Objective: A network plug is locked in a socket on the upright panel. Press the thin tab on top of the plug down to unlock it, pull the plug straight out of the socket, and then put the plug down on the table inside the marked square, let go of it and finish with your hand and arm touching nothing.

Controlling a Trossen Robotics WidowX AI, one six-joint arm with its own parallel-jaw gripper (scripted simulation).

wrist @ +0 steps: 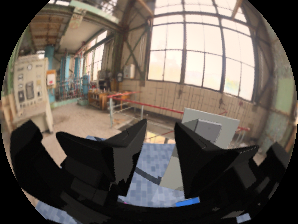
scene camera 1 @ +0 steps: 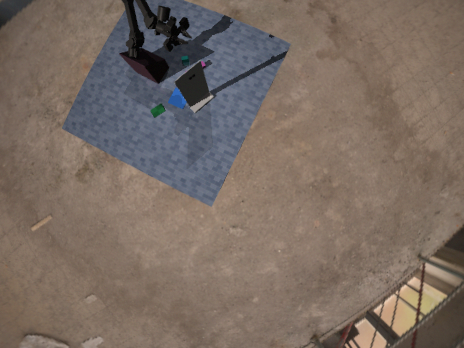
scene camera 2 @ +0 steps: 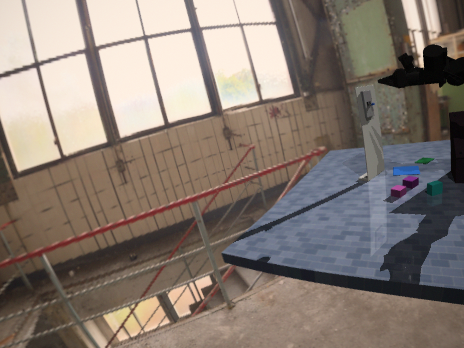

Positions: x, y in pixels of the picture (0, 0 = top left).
Scene:
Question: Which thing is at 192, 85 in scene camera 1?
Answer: An upright grey panel.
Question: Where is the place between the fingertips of my gripper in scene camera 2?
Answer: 378, 81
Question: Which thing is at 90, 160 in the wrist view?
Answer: My gripper.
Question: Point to an upright grey panel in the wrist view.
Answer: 219, 130

